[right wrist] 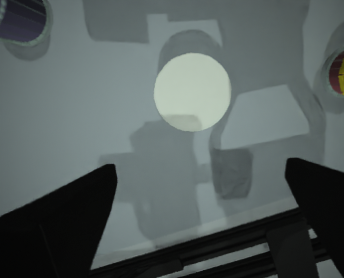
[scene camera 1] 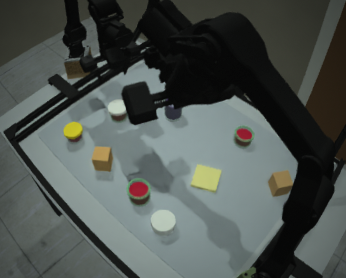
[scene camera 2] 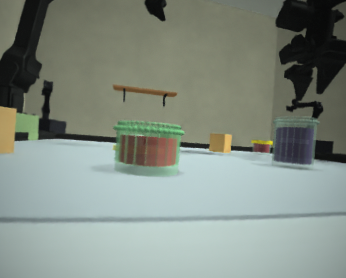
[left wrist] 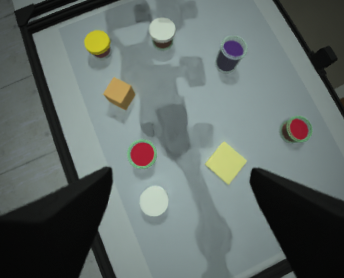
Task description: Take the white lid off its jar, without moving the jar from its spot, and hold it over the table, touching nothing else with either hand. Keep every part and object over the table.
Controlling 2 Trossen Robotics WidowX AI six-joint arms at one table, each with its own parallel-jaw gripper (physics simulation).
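Places are measured from the left arm's base along level axes (x back, y right, z up), in metres.
Where they show: left gripper, between the fingertips: [scene camera 1: 169, 107] [scene camera 2: 160, 11] [left wrist: 182, 175]; right gripper, between the fingertips: [right wrist: 200, 170] [scene camera 1: 113, 78] [scene camera 2: 308, 97]; right arm's base, origin of its link: [scene camera 1: 77, 53].
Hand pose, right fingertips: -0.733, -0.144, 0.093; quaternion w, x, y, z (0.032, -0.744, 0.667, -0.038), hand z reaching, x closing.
Each offset is from my right fingertips to the top centre of the thing, as dx, dy, dz. "*": to the spot under its first point.
A white lid @[+0.027, -0.002, -0.104] [scene camera 1: 117, 106] [left wrist: 162, 29] [right wrist: 192, 92] sits on an upright jar @[+0.027, -0.002, -0.105] [scene camera 1: 118, 118] [left wrist: 163, 44] with dark red content, towards the back of the table. The jar is not visible in scene camera 2. My right gripper [scene camera 2: 311, 89] [right wrist: 200, 170] is open and empty. It is above the table, and in the right wrist view the lid shows ahead of its fingertips, apart from them. My left gripper [left wrist: 182, 175] is open and empty, high over the table. In scene camera 1 the arms hide the fingertips.
A purple jar @[+0.093, +0.173, -0.077] [scene camera 1: 173, 111] [scene camera 2: 294, 144] [left wrist: 230, 54], a yellow-lidded jar @[+0.058, -0.172, -0.111] [scene camera 1: 73, 130] [left wrist: 97, 43] and an orange cube @[+0.198, -0.107, -0.101] [scene camera 1: 102, 158] [left wrist: 119, 93] stand around it. Nearer are two open red jars @[+0.350, -0.043, -0.099] [scene camera 1: 139, 190] @[+0.285, +0.340, -0.112] [scene camera 1: 244, 135], a white disc @[+0.456, -0.015, -0.122] [scene camera 1: 163, 220], a yellow square @[* +0.370, +0.159, -0.147] [scene camera 1: 206, 178] and another cube @[+0.492, +0.353, -0.103] [scene camera 1: 280, 183].
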